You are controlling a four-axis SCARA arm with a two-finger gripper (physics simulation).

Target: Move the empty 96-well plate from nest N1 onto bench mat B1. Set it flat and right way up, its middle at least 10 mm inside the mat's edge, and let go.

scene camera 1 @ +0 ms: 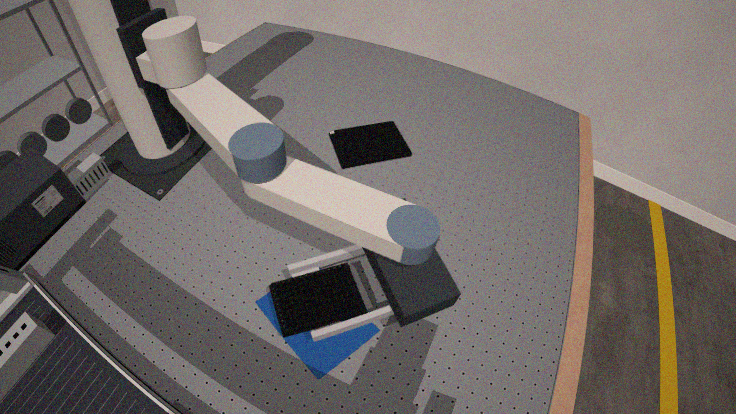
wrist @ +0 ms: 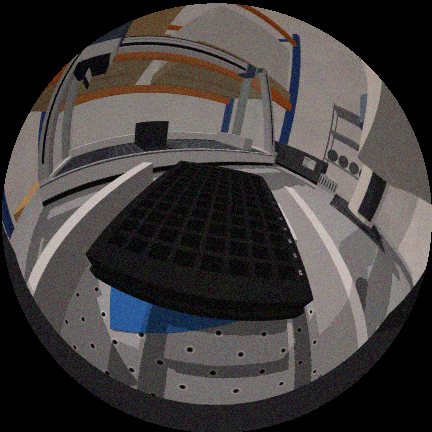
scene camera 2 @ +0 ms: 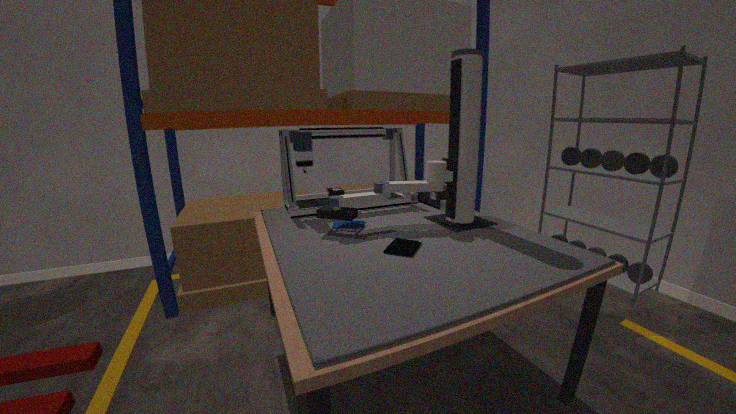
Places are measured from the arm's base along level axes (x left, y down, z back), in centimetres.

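Pixels of known places: gripper, fingertip midpoint: (scene camera 1: 299,302) (wrist: 216,182); arm's base, link origin: (scene camera 1: 166,144) (wrist: 357,219) (scene camera 2: 459,222).
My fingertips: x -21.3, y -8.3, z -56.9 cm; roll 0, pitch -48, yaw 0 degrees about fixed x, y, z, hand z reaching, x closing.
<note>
Ahead of a thing's pixels: the offset from my fingertips to its middle. "spot": to the spot under its first point. Level surfaces: height alone.
The black 96-well plate {dy +0.4, dx +1.9, dz -1.7 cm} (scene camera 1: 319,298) (wrist: 210,225) is held level, wells up, above the blue bench mat B1 {dy +6.8 cm} (scene camera 1: 329,355) (scene camera 2: 348,225) (wrist: 127,312). A gap shows between plate and mat. The plate covers much of the mat in scene camera 1; the mat shows along its lower side and at the left corner. My gripper (scene camera 1: 301,302) (wrist: 216,182) is shut on the plate, one pale finger along each long side. In scene camera 2 the dark gripper body hides the fingers. Nest N1 {dy +6.3, dx +42.6, dz +8.5 cm} (scene camera 1: 370,144) (scene camera 2: 402,247) is a flat black base with no plate on it.
The arm's column (scene camera 2: 465,139) stands at the table's side. A gantry frame (scene camera 2: 281,169) (wrist: 270,115) stands beyond the mat. A black box {spot: dy -3.3, dx -14.3, dz +60.4 cm} (scene camera 1: 25,205) and a small ribbed pale block {spot: dy +3.1, dx +1.3, dz +61.4 cm} (scene camera 1: 91,175) stand near the column. A shelf rack (scene camera 2: 633,62) stands off the table.
</note>
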